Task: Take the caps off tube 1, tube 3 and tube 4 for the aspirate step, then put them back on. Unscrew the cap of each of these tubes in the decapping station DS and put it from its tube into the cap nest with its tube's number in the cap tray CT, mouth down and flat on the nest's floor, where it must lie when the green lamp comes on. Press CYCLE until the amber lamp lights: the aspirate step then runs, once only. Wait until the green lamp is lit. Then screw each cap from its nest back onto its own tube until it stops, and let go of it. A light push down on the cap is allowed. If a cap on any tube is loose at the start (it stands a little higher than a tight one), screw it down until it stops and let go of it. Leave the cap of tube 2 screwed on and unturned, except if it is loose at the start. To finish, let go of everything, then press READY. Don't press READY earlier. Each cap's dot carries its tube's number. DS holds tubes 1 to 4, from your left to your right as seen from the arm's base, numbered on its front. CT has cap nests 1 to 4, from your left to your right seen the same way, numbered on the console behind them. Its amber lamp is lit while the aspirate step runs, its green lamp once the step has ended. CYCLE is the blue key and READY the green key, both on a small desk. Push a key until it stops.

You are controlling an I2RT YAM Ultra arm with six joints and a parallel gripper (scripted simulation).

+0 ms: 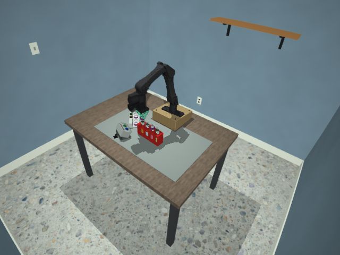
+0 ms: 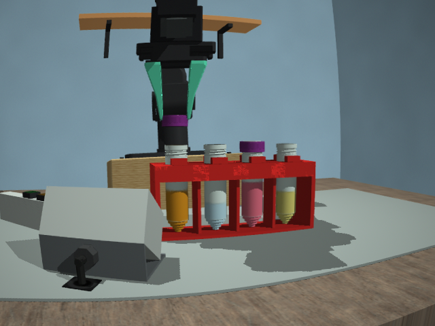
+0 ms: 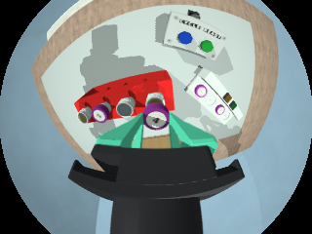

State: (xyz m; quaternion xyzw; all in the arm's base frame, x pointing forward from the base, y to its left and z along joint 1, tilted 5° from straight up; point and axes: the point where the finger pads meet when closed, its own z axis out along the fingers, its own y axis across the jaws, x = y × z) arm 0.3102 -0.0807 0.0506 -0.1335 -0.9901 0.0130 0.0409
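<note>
Now: the green key 120 mm to the right of my hand, 90 mm below it and 70 mm ahead of it. From my hand the other things lie so: grey key desk 110 mm below, 100 mm to the right, 100 mm ahead; blue key 90 mm below, 90 mm ahead, 80 mm to the right.
</note>
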